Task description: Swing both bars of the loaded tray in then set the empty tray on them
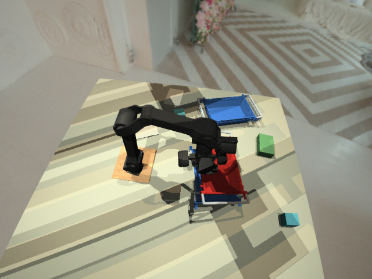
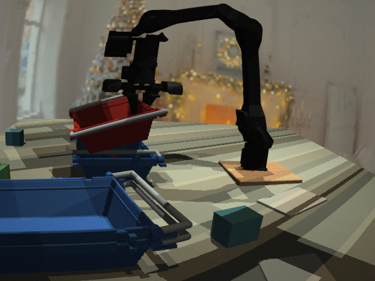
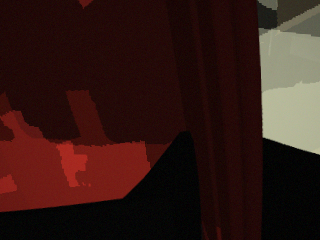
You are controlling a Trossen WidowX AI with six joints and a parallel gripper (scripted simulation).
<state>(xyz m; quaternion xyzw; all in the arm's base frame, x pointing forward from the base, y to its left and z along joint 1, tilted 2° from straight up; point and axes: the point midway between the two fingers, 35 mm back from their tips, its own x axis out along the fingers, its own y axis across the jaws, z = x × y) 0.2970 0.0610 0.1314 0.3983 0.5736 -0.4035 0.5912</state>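
My gripper tip is now 70 mm short of the red tray, 30 mm to the right of it and 20 mm below it. Round my gripper tip: green block 310 mm ahead, 280 mm to the left, 90 mm below.
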